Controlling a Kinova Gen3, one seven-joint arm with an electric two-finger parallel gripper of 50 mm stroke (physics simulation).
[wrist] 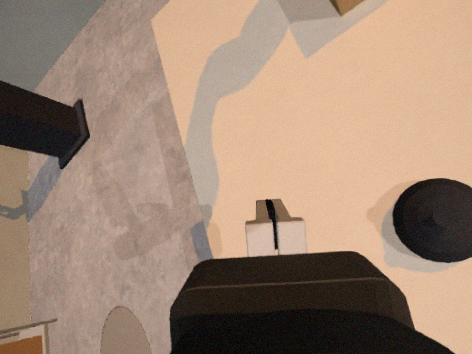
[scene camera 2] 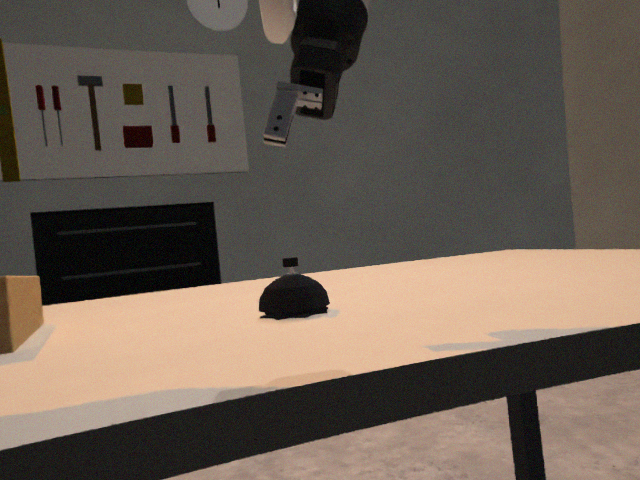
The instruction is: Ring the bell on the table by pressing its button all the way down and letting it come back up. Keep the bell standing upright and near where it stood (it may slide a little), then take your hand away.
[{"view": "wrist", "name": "gripper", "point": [269,215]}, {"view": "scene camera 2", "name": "gripper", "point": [274,141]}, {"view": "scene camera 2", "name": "black dome-shaped bell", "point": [293,295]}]
